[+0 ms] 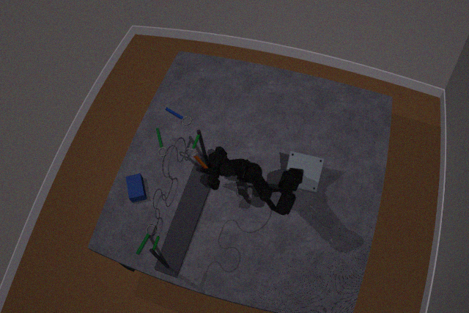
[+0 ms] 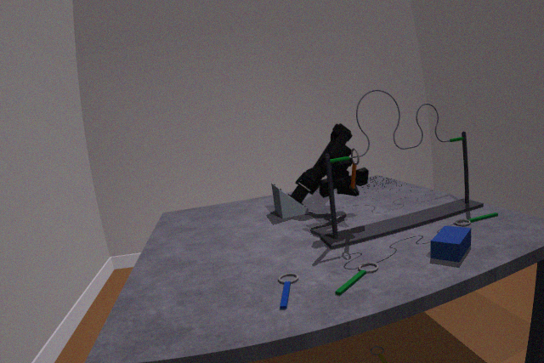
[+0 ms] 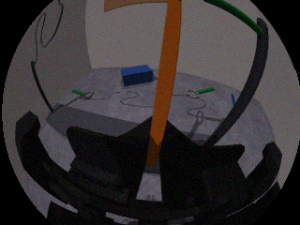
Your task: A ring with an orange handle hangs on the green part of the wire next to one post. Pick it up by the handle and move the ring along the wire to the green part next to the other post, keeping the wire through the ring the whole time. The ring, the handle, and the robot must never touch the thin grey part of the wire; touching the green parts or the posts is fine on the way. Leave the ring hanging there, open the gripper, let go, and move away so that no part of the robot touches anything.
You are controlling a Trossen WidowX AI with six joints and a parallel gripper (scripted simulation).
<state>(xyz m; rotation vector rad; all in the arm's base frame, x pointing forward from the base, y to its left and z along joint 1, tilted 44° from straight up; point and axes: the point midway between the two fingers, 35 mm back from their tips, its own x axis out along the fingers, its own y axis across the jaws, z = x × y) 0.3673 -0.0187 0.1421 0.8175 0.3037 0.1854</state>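
Now: gripper tip 90 mm below the ring with orange handle and 10 mm to the left of it. The rest, counted from my gripper tip: blue-handled ring 330 mm to the right, 220 mm ahead, 130 mm below.
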